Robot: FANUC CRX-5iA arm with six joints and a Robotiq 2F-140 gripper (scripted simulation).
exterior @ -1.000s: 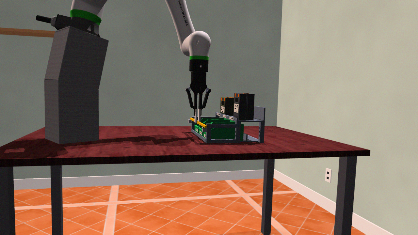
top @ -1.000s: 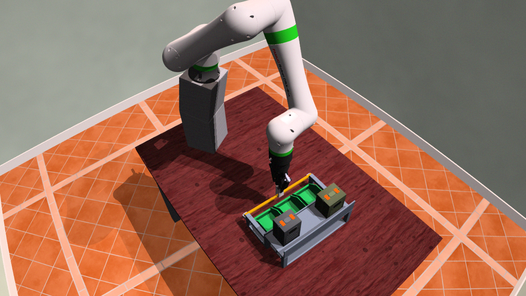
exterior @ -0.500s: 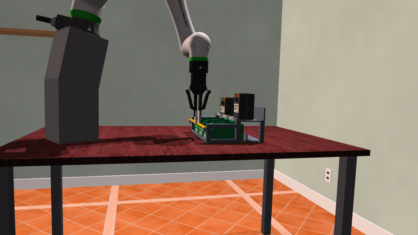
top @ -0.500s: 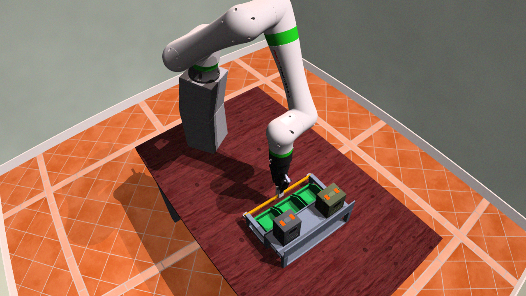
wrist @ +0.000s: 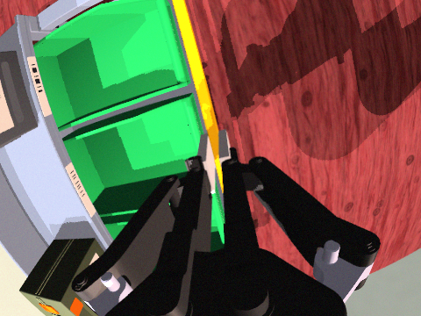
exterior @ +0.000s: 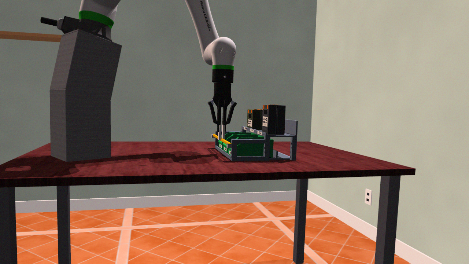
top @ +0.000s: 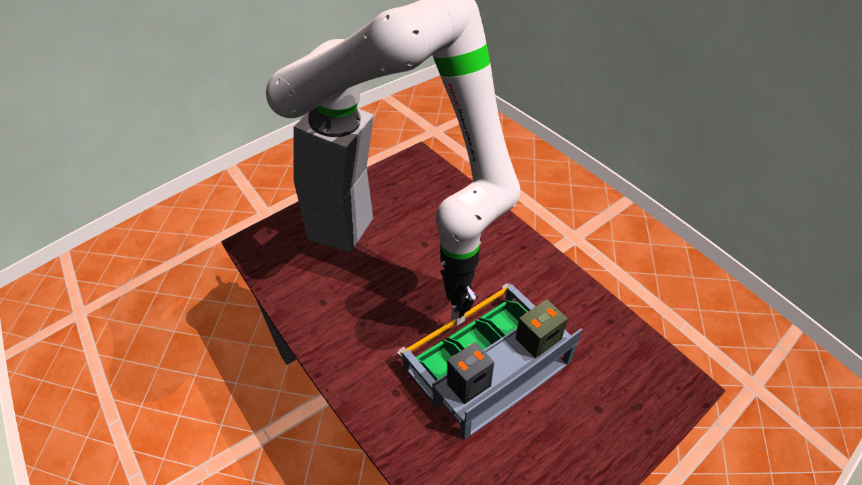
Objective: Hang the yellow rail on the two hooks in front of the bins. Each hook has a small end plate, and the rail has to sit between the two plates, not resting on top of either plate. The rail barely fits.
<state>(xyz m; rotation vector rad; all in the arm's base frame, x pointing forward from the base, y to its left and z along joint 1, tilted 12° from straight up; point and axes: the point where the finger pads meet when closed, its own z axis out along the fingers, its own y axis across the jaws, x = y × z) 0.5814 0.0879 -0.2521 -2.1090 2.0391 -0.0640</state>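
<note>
The yellow rail lies 3 cm below my hand.
</note>
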